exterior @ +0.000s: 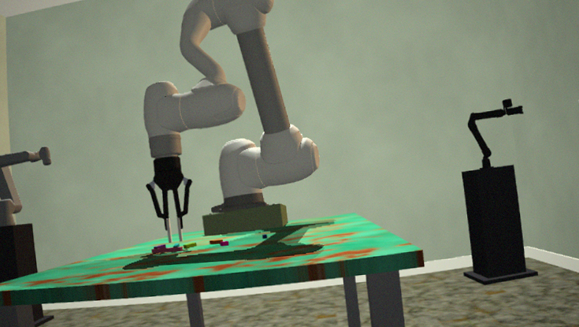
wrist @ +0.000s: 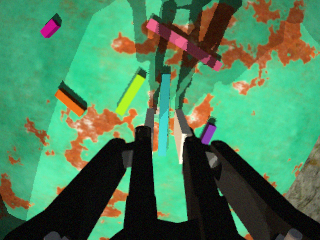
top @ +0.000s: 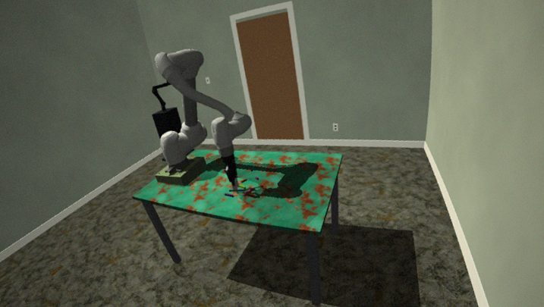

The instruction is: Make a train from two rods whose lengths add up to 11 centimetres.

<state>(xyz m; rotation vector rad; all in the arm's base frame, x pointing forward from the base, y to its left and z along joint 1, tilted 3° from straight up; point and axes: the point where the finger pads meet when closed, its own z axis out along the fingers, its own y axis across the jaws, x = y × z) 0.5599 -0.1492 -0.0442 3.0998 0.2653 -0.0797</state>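
The turquoise rod lies 5 cm below my hand. The rest, counted from my hand: purple rod 6 cm to the right, 5 cm below, 3 cm behind; then lime rod 5 cm below, 4 cm to the left, 2 cm ahead; then pink rod 8 cm ahead, 5 cm below, 1 cm to the right.
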